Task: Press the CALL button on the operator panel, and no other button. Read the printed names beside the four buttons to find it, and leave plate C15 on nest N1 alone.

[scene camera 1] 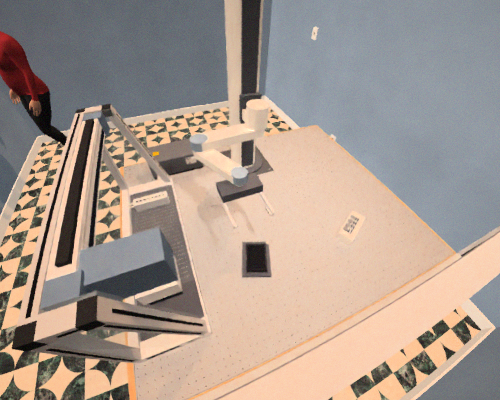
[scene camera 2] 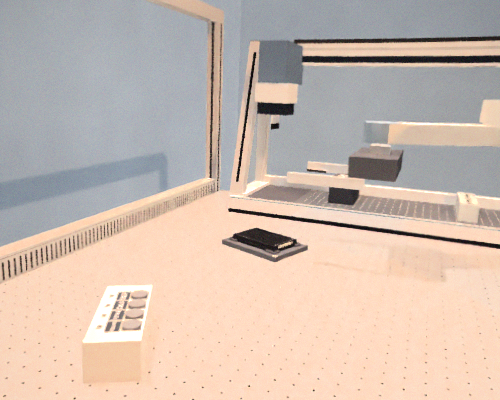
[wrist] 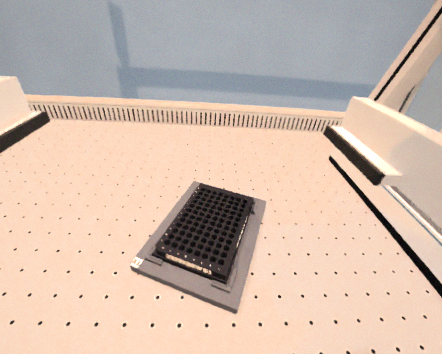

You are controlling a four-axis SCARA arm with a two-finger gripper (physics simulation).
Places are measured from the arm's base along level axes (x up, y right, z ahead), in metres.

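Pixels of known places: gripper, fingertip midpoint: [scene camera 1: 254, 220] [scene camera 2: 298, 171] [wrist: 191, 106]; arm's base at its link origin: [scene camera 1: 242, 163].
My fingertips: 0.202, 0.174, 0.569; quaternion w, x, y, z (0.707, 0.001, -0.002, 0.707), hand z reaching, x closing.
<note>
For each thing: its top centre in the pictures, then the offset to it from my fingertips, as dx, dy, dz. "spot": a spot on its surface instead.
- white operator panel at its top centre: [scene camera 2: 122, 307] [scene camera 1: 352, 224] -0.134, -0.472, +0.112
- Black plate C15 at its top centre: [wrist: 210, 219] [scene camera 2: 264, 236] [scene camera 1: 256, 256] -0.163, +0.015, +0.075
- grey nest N1 at its top centre: [wrist: 210, 224] [scene camera 2: 264, 239] [scene camera 1: 256, 257] -0.172, +0.015, +0.075
- gantry machine with a blue-grey head, surface spot: [scene camera 1: 125, 260] spot: +0.298, +0.362, +0.184
- white block at a spot on its surface: [scene camera 2: 467, 207] spot: -0.103, +0.311, -0.360
- dark block at a spot on its surface: [scene camera 2: 343, 195] spot: -0.114, +0.341, -0.046
- dark box at a spot on its surface: [scene camera 1: 180, 159] spot: -0.091, +0.199, -0.604
The white operator panel [scene camera 1: 352, 226] [scene camera 2: 112, 361] stands on the table, at the right in scene camera 1 and front left in scene camera 2. Four grey round buttons [scene camera 2: 134, 314] line its top; the printed names beside them are too small to read. It does not show in the wrist view. Black plate C15 [scene camera 1: 256, 256] [scene camera 2: 262, 238] [wrist: 207, 230] lies in grey nest N1 [scene camera 1: 244, 261] [scene camera 2: 274, 257] [wrist: 185, 280]. My gripper [scene camera 1: 253, 219] [scene camera 2: 299, 171] [wrist: 191, 106] is open and empty, raised above the table on the arm side of the plate, well away from the panel.
A gantry machine with a blue-grey head [scene camera 1: 125, 260] [scene camera 2: 280, 62] stands along one side. Its deck carries a white block [scene camera 1: 150, 199] [scene camera 2: 467, 207] and a dark block [scene camera 2: 343, 195]. A dark box [scene camera 1: 180, 159] sits by the arm's column. A slotted strip [scene camera 2: 150, 215] [wrist: 190, 115] edges the table.
</note>
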